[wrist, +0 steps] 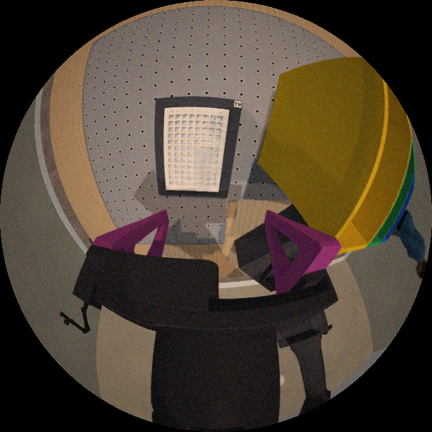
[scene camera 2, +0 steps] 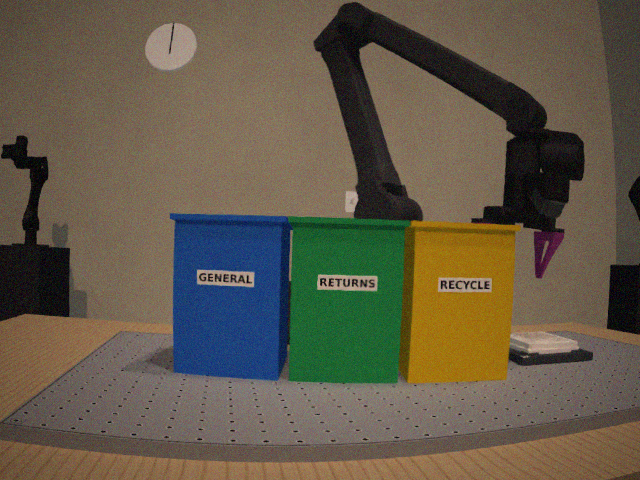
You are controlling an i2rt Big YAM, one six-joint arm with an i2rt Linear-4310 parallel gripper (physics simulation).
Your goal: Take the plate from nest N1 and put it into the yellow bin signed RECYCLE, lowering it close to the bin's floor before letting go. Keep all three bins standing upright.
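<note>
The white plate [scene camera 2: 543, 342] [wrist: 196, 150], with a grid of wells, lies flat in the dark nest [scene camera 2: 555, 357] [wrist: 160, 145]. A small tag on the nest's corner in the wrist view seems to read A1 or N1. The yellow bin signed RECYCLE [scene camera 2: 460, 330] [wrist: 320, 135] stands upright beside the nest. My gripper [wrist: 216, 215] has magenta fingers, wide open and empty. It hangs above the plate, beside the yellow bin. In the scene view one finger shows, its tip below the bin's rim height; the other finger is hidden behind the bin.
The green RETURNS bin [scene camera 2: 346, 330] [wrist: 400, 200] and the blue GENERAL bin [scene camera 2: 227, 330] stand upright in a row with the yellow one, on the grey perforated board [scene camera 2: 206, 413] [wrist: 120, 90]. The yellow bin's wall rises close to one side of the gripper.
</note>
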